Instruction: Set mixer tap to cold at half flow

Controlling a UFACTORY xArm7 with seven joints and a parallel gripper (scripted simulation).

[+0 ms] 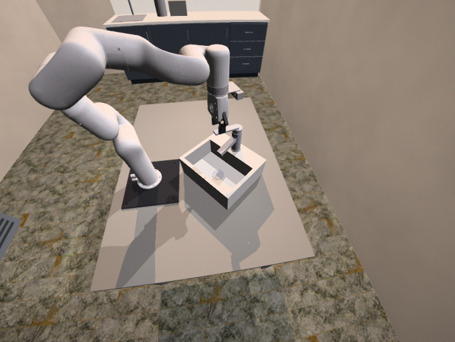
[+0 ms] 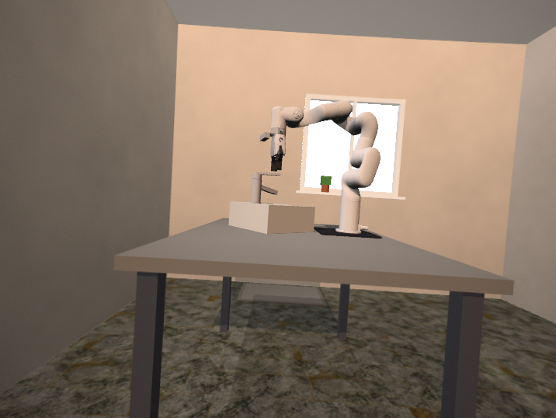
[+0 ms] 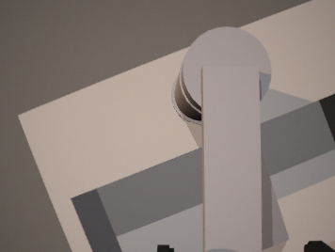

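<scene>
Now: hand 3 cm short of the lever, 1 cm to the right of it and 4 cm above it. The rest, counted from my hand: mixer tap (6 cm ahead, 2 cm to the left, 8 cm below); sink (5 cm to the right, 27 cm below).
</scene>
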